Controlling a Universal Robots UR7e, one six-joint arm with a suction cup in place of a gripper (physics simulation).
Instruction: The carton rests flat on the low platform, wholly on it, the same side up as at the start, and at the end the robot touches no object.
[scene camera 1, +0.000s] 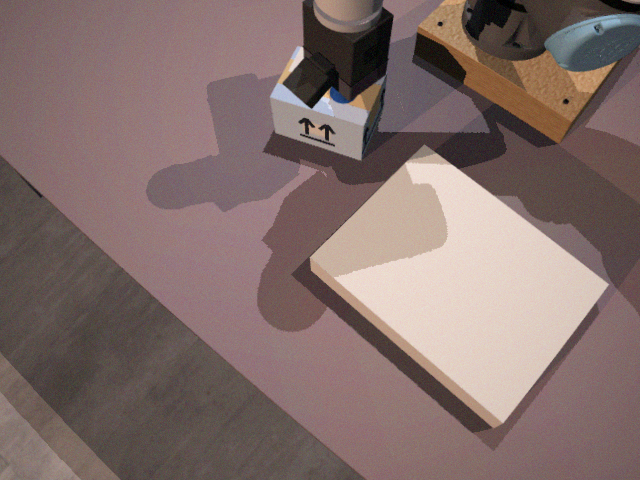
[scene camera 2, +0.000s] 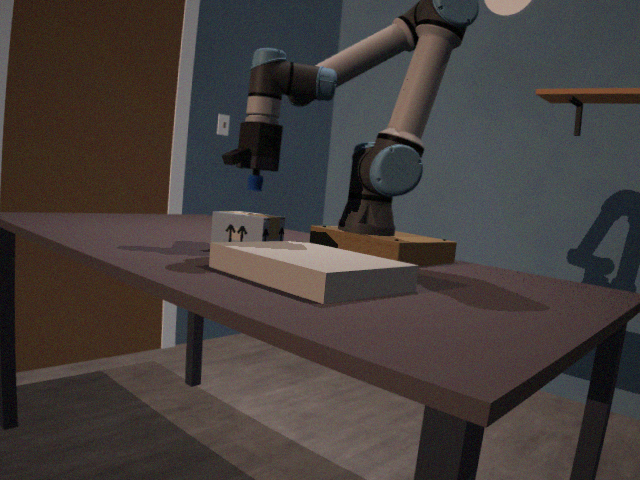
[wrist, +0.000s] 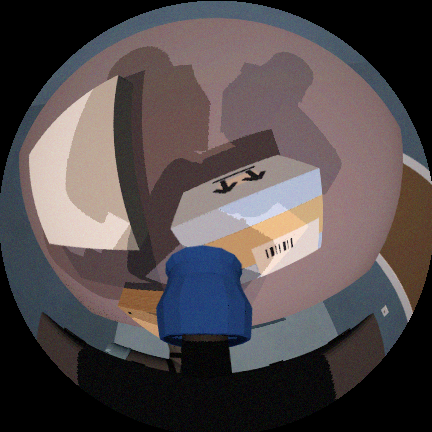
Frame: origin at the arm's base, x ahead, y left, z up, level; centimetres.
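Seen in the pictures: end effector, tool point: (scene camera 2: 254, 190) (wrist: 203, 274); arm's base, origin of the base link: (scene camera 1: 507, 24) (scene camera 2: 366, 231).
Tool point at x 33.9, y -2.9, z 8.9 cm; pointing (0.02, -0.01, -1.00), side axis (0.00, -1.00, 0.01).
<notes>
Pixels of each thing's top centre, then the offset from my tool point to it.
- carton, middle of its top: (wrist: 265, 241) (scene camera 1: 329, 84) (scene camera 2: 249, 214) dx -2.8, dy -5.9, dz -6.0 cm
- low platform, middle of its top: (scene camera 1: 461, 271) (scene camera 2: 311, 253) (wrist: 54, 187) dx +2.9, dy +25.8, dz -10.4 cm
The carton (scene camera 1: 318, 126) (scene camera 2: 238, 227) (wrist: 287, 215), white and grey with an orange band, a barcode label and arrows on its sides, stands on the table beside the platform, arrows pointing up. The low platform (scene camera 1: 465, 289) (scene camera 2: 310, 255) (wrist: 50, 195) is a flat cream slab; a strip of table lies between it and the carton. My gripper, a blue suction cup (scene camera 1: 340, 96) (scene camera 2: 254, 182) (wrist: 203, 295), is open, with suction off, and holds nothing. In the second scene view it hangs above the carton with a gap. In the first scene view the wrist hides part of the carton's top.
The arm's base stands on a wooden block (scene camera 1: 516, 98) (scene camera 2: 426, 250) (wrist: 140, 305) behind the platform. The table's long edge runs past the platform's outer side. A wall shelf (scene camera 2: 589, 96) is at the right in the second scene view.
</notes>
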